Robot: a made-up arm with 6 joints. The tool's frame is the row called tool. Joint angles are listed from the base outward. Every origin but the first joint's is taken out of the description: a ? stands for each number. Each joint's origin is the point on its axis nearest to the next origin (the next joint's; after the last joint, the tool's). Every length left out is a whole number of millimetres.
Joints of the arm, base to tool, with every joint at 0 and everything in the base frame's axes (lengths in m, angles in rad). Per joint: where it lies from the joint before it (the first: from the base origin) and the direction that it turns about. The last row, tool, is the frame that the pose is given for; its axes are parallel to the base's.
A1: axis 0 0 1 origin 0 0 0.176
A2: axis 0 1 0 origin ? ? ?
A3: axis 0 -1 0 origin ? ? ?
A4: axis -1 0 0 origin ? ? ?
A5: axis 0 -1 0 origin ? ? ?
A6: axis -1 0 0 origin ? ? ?
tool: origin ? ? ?
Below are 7 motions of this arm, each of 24 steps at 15 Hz.
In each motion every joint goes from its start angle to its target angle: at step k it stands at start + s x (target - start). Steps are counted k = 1, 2, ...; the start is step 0. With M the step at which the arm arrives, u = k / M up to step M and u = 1 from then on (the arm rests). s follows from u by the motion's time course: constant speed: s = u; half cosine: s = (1 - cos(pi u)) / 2; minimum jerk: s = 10 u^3 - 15 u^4 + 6 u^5.
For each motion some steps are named. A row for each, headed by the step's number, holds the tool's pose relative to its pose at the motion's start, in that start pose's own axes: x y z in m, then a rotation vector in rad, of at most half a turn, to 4 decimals.
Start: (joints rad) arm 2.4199 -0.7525 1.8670 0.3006 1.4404 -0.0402
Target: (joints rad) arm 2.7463 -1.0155 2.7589 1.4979 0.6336 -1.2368
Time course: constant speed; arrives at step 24
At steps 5, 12, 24:
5: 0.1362 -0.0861 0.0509 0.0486 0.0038 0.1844
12: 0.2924 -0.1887 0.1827 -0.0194 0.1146 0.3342
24: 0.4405 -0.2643 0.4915 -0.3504 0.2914 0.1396

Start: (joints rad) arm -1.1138 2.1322 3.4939 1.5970 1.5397 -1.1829
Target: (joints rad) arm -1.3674 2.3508 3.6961 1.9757 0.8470 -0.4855
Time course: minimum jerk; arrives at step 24
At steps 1, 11, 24:
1: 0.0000 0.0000 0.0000 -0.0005 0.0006 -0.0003
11: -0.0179 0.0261 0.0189 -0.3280 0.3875 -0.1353
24: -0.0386 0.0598 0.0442 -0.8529 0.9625 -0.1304

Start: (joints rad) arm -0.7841 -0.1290 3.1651 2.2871 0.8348 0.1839
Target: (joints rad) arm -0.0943 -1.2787 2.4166 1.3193 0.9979 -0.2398
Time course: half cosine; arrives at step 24
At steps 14, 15, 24:
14: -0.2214 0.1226 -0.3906 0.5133 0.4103 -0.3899
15: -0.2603 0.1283 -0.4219 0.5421 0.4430 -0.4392
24: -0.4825 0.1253 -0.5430 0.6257 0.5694 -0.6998

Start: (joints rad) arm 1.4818 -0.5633 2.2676 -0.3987 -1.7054 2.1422
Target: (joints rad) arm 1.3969 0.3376 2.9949 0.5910 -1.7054 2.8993
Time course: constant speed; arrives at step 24
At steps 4, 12, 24:
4: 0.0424 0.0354 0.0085 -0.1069 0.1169 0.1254
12: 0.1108 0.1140 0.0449 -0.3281 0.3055 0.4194
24: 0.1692 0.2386 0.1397 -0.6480 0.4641 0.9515

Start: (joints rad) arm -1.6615 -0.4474 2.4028 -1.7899 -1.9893 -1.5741
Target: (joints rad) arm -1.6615 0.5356 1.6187 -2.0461 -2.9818 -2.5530
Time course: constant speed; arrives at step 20
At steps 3, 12, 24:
3: 0.0071 -0.0940 0.1620 0.3553 0.1491 -0.0975
12: 0.1405 -0.5379 0.4817 1.2264 0.7006 -0.4703
24: 0.3589 -0.9956 0.4676 1.6379 1.2998 -0.8921

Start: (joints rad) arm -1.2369 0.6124 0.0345 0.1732 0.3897 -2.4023
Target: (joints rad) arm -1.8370 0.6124 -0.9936 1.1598 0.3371 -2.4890
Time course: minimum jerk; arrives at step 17
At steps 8, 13, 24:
8: -0.1439 -0.0676 0.1957 -0.1809 -0.3285 -0.4061
13: -0.3474 -0.1867 0.2688 -0.1390 -0.4656 -0.9186
24: -0.3862 -0.2124 0.2640 -0.1062 -0.4599 -1.0140

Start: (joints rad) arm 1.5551 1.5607 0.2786 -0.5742 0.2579 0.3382
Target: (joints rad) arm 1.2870 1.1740 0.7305 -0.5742 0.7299 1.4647
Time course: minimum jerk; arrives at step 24
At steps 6, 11, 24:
6: -0.0003 -0.0037 0.0497 -0.0802 -0.1287 -0.0206
11: -0.0262 -0.0320 0.2046 -0.3158 -0.4978 -0.1978
24: -0.1730 -0.1360 0.4582 -0.6278 -0.9330 -0.8957

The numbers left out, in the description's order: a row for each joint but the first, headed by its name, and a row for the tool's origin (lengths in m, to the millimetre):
A2: 0 0 0
A3: 0 0 0.384
A4: 0.513 0 0
A5: 0 -0.106 0
A6: 0 0 0
tool: 0 0 0

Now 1 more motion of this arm.
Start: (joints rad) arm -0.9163 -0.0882 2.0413 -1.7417 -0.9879 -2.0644
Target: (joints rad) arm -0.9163 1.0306 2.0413 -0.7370 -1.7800 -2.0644
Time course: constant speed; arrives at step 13
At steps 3, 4, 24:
3: -0.1050 0.0519 0.2028 0.1191 -0.3657 0.0074
4: -0.1450 0.0567 0.2685 0.1737 -0.4884 -0.0026
24: -0.5510 -0.1496 0.7310 0.9599 -1.4873 -0.3647

